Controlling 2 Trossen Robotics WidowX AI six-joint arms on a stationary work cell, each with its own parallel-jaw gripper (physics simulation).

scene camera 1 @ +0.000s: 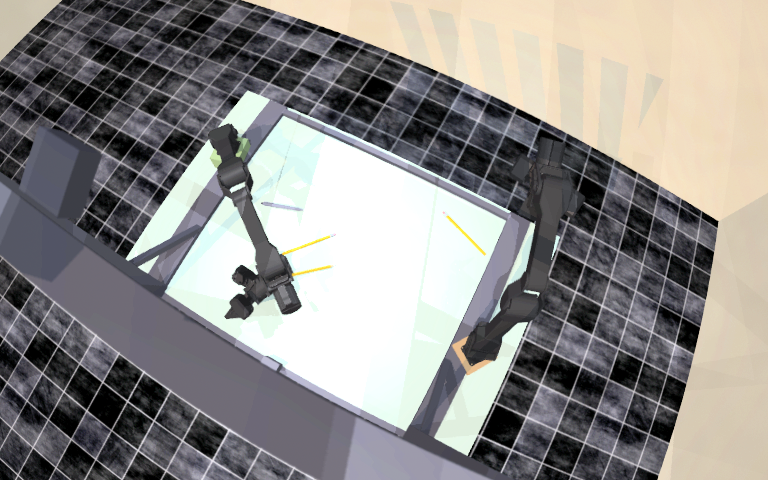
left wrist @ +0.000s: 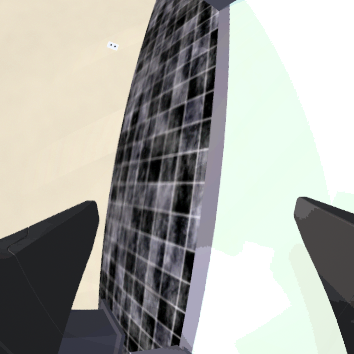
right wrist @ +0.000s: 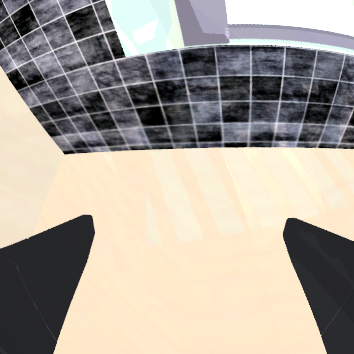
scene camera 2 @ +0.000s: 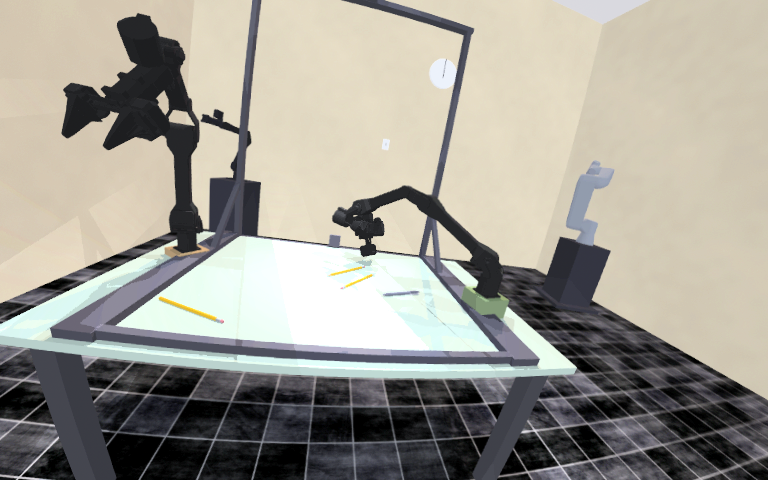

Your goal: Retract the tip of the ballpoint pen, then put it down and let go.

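Where they show: left gripper, fingertip midpoint: (scene camera 1: pixel 232 310) (left wrist: pixel 200 210) (scene camera 2: pixel 372 239); right gripper, fingertip midpoint: (right wrist: pixel 192 228) (scene camera 2: pixel 84 142); left arm's base at its link origin: (scene camera 2: pixel 486 293); right arm's base at its link origin: (scene camera 1: pixel 475 351) (scene camera 2: pixel 187 248).
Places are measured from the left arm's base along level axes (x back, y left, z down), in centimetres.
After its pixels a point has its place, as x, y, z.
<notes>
The ballpoint pen (scene camera 1: pixel 281 206) {-22.9, -12.8, 5.5} (scene camera 2: pixel 400 293) {-23.6, -12.2, 5.7}, slim and grey-blue, lies flat on the glass table near the green base of my left arm. It is too small to tell whether its tip is out. It does not show in either wrist view. My left gripper (scene camera 1: pixel 231 297) {-21.5, -49.1, -1.2} (scene camera 2: pixel 368 250) {-21.5, -49.1, -1.2} (left wrist: pixel 200 210) {-21.5, -49.1, -1.2} is open and empty, above the table's far part in scene camera 2, beyond the pen and two pencils. My right gripper (scene camera 2: pixel 87 141) {-94.6, -1.3, -27.9} (right wrist: pixel 192 228) {-94.6, -1.3, -27.9} is open and empty, raised high and far from the pen, beyond the table edge in scene camera 1.
Two yellow pencils (scene camera 1: pixel 308 244) {-35.1, -22.3, 5.8} (scene camera 1: pixel 311 270) {-38.4, -29.8, 5.8} (scene camera 2: pixel 346 271) {-37.1, -30.1, 6.1} (scene camera 2: pixel 356 281) {-35.7, -21.4, 5.9} lie between the pen and my left gripper. A third pencil (scene camera 1: pixel 464 233) {-80.0, -5.7, 5.8} (scene camera 2: pixel 189 309) {-80.0, -5.2, 5.9} lies apart, on the right in scene camera 1. A dark frame (scene camera 2: pixel 283 343) {-59.6, 10.2, 4.4} borders the table, with upright posts at its far side.
</notes>
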